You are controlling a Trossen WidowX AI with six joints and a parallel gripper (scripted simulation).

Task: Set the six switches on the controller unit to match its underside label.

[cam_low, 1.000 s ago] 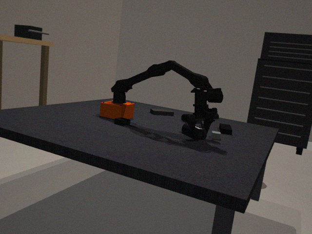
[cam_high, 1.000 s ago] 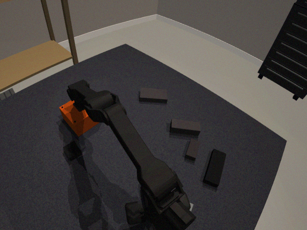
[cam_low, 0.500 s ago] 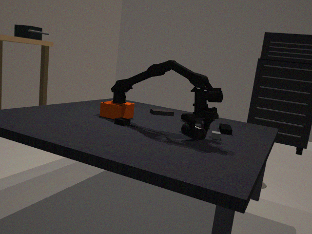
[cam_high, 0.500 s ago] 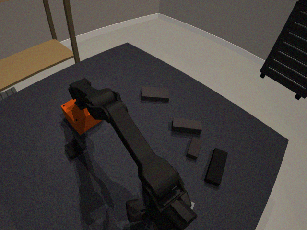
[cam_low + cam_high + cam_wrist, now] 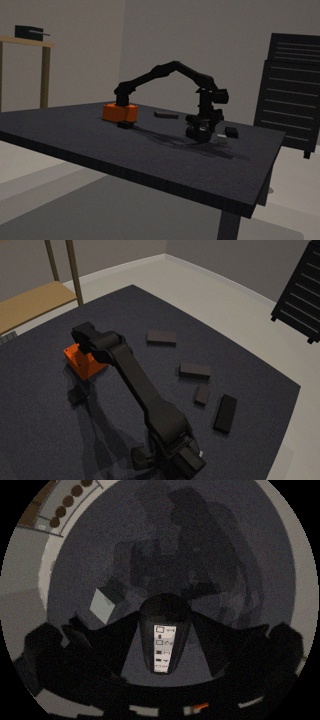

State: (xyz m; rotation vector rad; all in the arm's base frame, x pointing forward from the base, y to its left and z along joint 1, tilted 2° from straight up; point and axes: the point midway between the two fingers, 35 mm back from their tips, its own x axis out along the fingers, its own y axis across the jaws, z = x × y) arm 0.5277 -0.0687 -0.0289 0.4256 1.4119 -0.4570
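The light grey cube is 80 mm to the left of my gripper tip, 60 mm ahead of it and 10 mm below it. From my gripper tip the other things lie so: long black block (300 mm to the left, 50 mm ahead, 20 mm below); black cube (400 mm behind, 80 mm to the right, 10 mm below).
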